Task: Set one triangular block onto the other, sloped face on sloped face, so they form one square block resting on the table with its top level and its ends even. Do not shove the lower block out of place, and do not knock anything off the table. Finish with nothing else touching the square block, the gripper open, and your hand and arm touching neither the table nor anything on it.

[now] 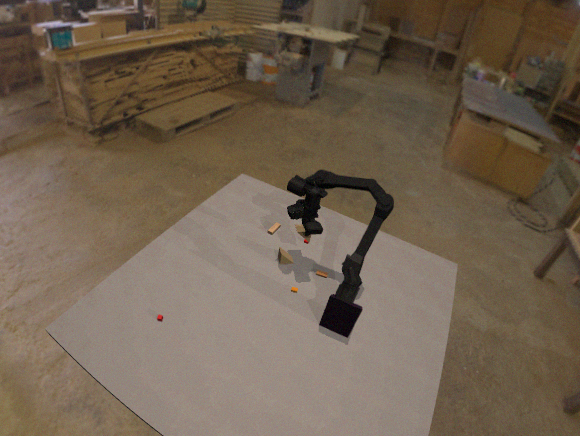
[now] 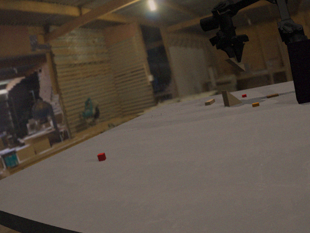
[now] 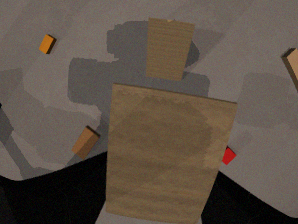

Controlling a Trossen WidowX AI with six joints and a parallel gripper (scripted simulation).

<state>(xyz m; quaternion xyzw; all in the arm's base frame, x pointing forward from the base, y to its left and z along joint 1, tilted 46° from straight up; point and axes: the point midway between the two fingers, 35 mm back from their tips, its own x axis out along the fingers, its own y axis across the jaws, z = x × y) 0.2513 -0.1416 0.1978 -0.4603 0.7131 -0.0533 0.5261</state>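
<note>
The triangular block is 6 cm ahead of my gripper tip, 5 cm to the left of it and 14 cm below it. Also, from my gripper tip: orange-brown bar: 12 cm behind, 3 cm to the left, 15 cm below; then tan bar: 18 cm ahead, 11 cm to the right, 15 cm below; then orange piece: 5 cm behind, 17 cm to the left, 15 cm below.
</note>
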